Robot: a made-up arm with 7 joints.
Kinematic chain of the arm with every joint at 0, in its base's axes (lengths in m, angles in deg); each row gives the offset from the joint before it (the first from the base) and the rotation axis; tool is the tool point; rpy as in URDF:
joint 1: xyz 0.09 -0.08 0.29 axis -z
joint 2: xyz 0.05 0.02 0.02 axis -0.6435 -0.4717 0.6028
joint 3: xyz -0.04 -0.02 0 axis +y
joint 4: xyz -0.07 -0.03 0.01 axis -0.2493 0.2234 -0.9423
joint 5: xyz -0.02 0 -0.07 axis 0.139 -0.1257 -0.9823
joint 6: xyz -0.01 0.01 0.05 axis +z
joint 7: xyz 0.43 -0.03 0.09 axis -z
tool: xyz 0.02 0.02 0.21 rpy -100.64 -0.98 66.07
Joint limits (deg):
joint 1: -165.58..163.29
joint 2: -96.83..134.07
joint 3: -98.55..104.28
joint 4: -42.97..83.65
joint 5: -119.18..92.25
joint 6: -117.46..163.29
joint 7: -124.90..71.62
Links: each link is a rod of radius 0.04 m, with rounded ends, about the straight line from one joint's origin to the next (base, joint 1, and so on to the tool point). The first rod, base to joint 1, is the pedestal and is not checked.
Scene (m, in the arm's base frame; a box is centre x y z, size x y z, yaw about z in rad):
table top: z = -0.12
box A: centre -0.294 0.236 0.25 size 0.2 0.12 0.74 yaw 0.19
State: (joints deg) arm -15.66 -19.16 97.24 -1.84 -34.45 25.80 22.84
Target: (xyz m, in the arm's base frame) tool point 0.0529 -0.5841 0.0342
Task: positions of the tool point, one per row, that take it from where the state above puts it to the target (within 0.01 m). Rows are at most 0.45 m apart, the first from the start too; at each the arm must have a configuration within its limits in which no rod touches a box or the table.
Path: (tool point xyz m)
1: 0.4805 0.2533 0.5028
2: 0.5018 -0.1167 0.7415
3: 0.2105 -0.4541 0.7957
4: -0.2090 -0.5047 0.6541
5: -0.4607 -0.2874 0.3918
6: -0.3179 -0.3947 0.6479
7: -0.2199 -0.3141 0.8041
8: -0.2723 -0.2072 0.8093
9: -0.3917 -0.2356 0.6718
10: -0.4062 -0.4041 0.4486
11: -0.2322 -0.5683 0.2159
12: 0.0529 -0.5841 0.0342

